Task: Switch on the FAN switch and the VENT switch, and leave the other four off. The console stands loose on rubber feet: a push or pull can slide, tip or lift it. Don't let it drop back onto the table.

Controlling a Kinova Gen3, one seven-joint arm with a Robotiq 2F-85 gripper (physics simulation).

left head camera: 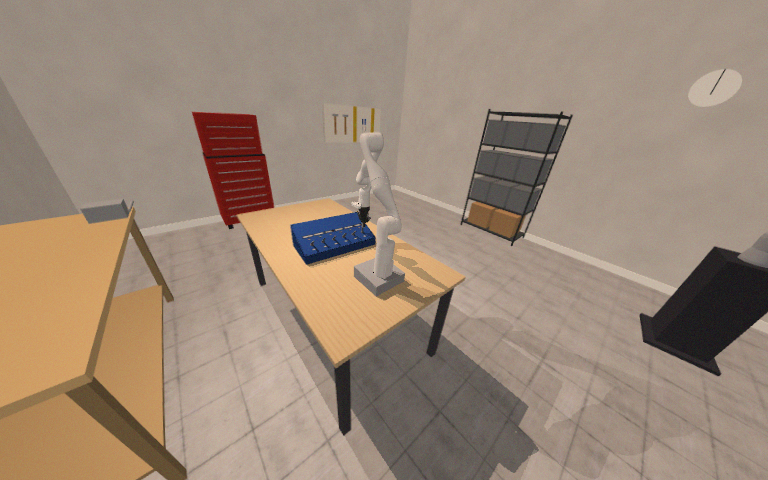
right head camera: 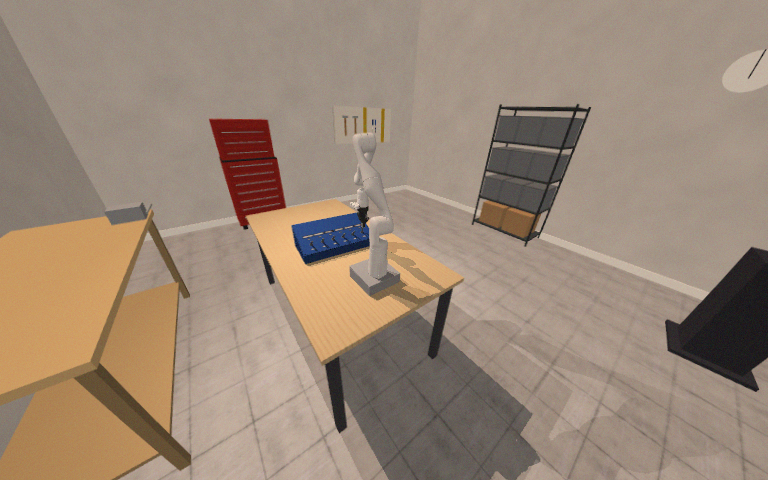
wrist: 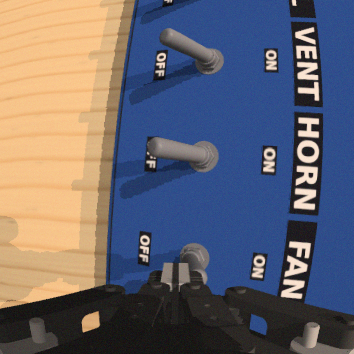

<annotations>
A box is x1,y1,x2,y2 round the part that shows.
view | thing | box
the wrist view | my gripper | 0,262,353,353
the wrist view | blue console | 105,0,353,334
</annotations>
